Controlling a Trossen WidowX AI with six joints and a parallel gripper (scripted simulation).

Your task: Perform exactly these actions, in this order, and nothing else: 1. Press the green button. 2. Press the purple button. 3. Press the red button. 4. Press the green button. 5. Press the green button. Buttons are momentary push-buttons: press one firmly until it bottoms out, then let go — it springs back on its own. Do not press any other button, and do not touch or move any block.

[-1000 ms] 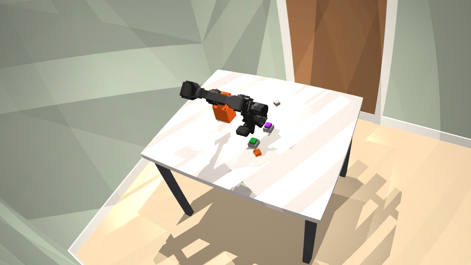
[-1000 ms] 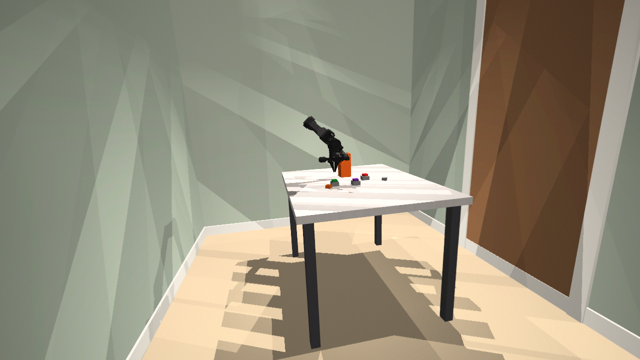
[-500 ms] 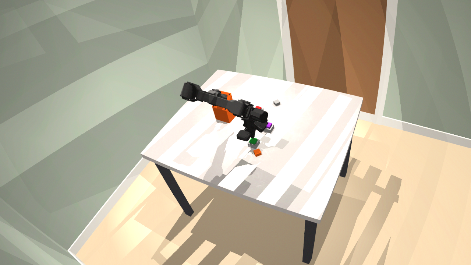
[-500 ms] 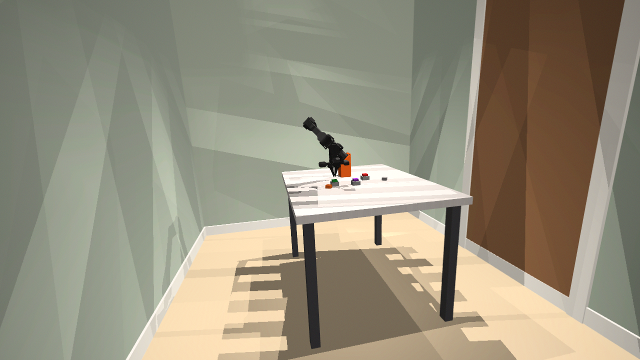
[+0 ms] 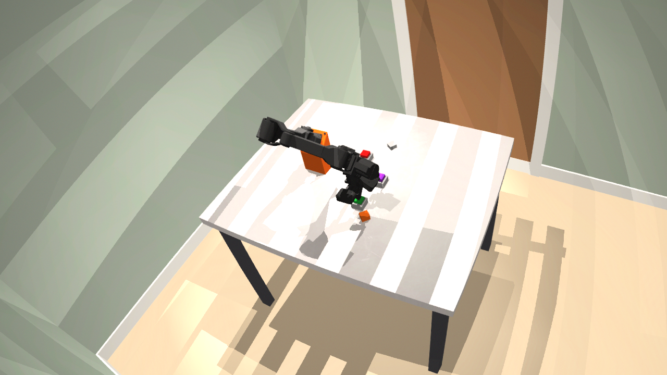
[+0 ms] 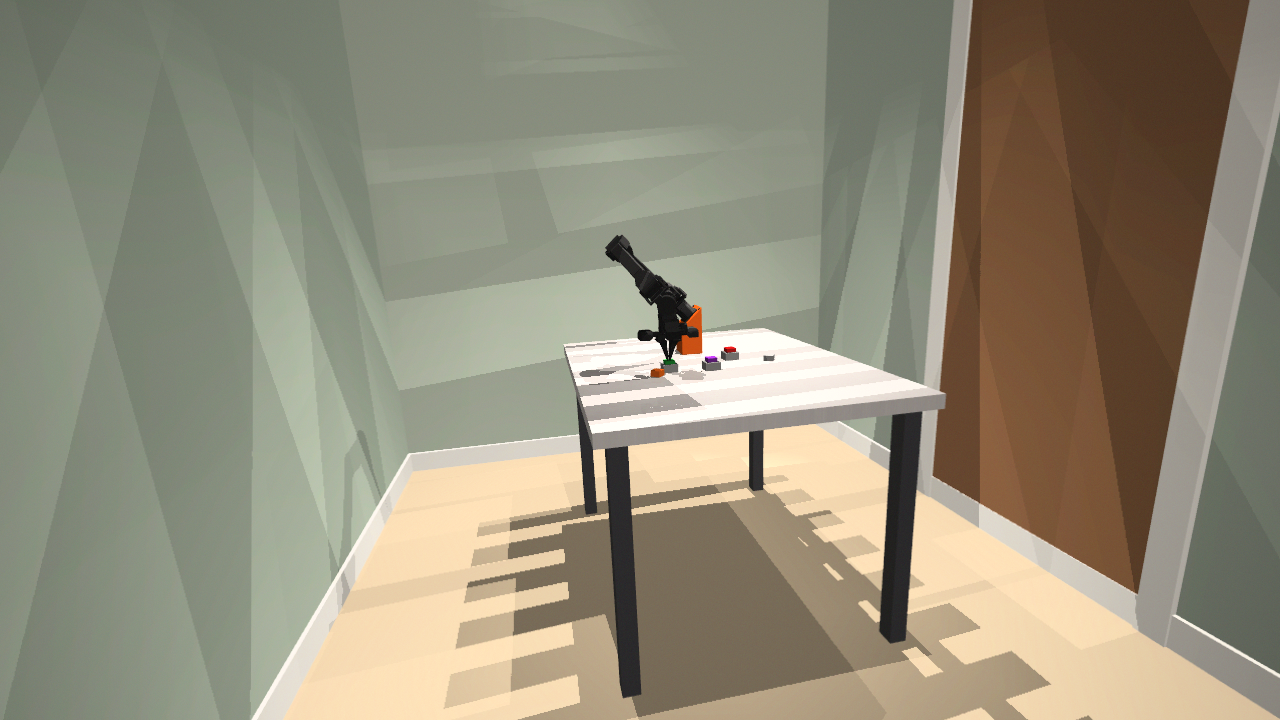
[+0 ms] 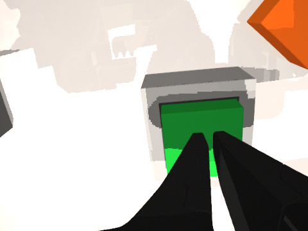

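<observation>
The green button lies 10 mm below my gripper tip. Also, from my gripper tip: purple button: 140 mm to the left, 20 mm ahead; small orange block: 50 mm to the right, 50 mm ahead, 30 mm below; red button: 240 mm to the left, 100 mm behind.
</observation>
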